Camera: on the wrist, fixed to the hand. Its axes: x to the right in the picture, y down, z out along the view.
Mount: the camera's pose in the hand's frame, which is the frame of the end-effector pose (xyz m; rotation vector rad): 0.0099 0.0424 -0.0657 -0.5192 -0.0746 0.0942
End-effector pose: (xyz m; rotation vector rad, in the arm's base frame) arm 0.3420 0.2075 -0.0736 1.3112 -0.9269 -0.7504
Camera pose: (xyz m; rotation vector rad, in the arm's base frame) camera 0.4028 0.2344 -0.0312 0.7839 -0.7773 -0.8979
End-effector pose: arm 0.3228 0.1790 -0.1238 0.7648 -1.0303 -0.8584
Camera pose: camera 0.3968 0.1986 -0.1051 0.2453 -0.8470 -1.0217
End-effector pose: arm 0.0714 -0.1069 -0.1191 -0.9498 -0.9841 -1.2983
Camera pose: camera 0.1167 -0.1704 -0.1305 -1.4298 -0.6540 -1.4771
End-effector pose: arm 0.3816 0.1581 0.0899 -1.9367 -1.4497 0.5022
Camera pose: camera 0.4567 0.1422 0.1076 -2.4181 -1.6612 0.2534
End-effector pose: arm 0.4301 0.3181 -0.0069 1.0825 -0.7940 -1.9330
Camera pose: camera 0.4982 0.2784 -0.0063 0.6491 -0.3378 -1.9546
